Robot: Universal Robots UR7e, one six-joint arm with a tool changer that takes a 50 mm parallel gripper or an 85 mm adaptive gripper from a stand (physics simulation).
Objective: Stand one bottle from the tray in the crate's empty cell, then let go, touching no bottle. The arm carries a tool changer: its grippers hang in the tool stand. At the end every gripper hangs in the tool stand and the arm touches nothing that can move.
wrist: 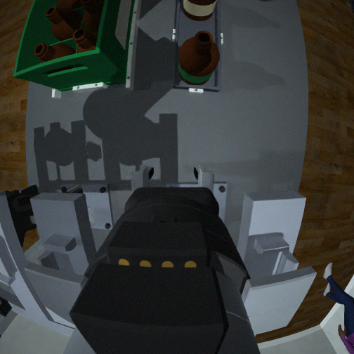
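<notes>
My gripper (173,172) has its two pale, dark-tipped fingers apart, open, with no object between them. It is low among the pale uprights of the tool stand (275,215), short of the tray and crate. The dark tray (218,70) is at the top centre-right. A brown bottle with a green label (199,60) stands at its near end; a brown bottle with a cream label (199,9) is farther back, cut by the view's top edge. The green crate (111,62) at the top left holds several brown bottles. Its far part is out of view, and no empty cell can be made out.
A left upright (62,212) of the stand rises beside my gripper. Black parts (21,210) show at the far left by the stand. A pale rail (131,55) runs along the crate's right side. A person (341,300) is at the lower right, beyond the wooden floor.
</notes>
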